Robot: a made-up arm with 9 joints. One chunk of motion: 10 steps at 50 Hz.
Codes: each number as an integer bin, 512 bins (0 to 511) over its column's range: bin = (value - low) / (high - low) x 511, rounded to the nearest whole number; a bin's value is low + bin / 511 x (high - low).
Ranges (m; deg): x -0.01..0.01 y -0.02..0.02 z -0.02..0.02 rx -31..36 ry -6..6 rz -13..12
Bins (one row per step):
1: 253 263 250 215 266 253
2: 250 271 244 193 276 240
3: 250 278 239 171 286 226
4: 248 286 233 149 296 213
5: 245 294 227 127 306 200
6: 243 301 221 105 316 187
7: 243 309 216 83 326 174
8: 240 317 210 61 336 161
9: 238 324 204 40 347 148
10: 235 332 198 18 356 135
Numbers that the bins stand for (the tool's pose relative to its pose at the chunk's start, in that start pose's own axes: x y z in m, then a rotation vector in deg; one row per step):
1: -0.0001 0.0006 -0.0004 -2.81 0.25 -0.62
2: -0.0002 0.0012 -0.0009 -5.69 0.48 -1.26
3: -0.0002 0.0018 -0.0013 -8.58 0.72 -1.94
4: -0.0003 0.0024 -0.0018 -11.46 0.95 -2.58
5: -0.0004 0.0030 -0.0022 -14.35 1.19 -3.22
6: -0.0005 0.0036 -0.0027 -17.23 1.42 -3.85
7: -0.0005 0.0042 -0.0031 -20.12 1.66 -4.49
8: -0.0006 0.0048 -0.0036 -23.00 1.89 -5.12
9: -0.0007 0.0054 -0.0040 -25.76 2.15 -5.76
10: -0.0008 0.0060 -0.0045 -28.64 2.36 -6.40

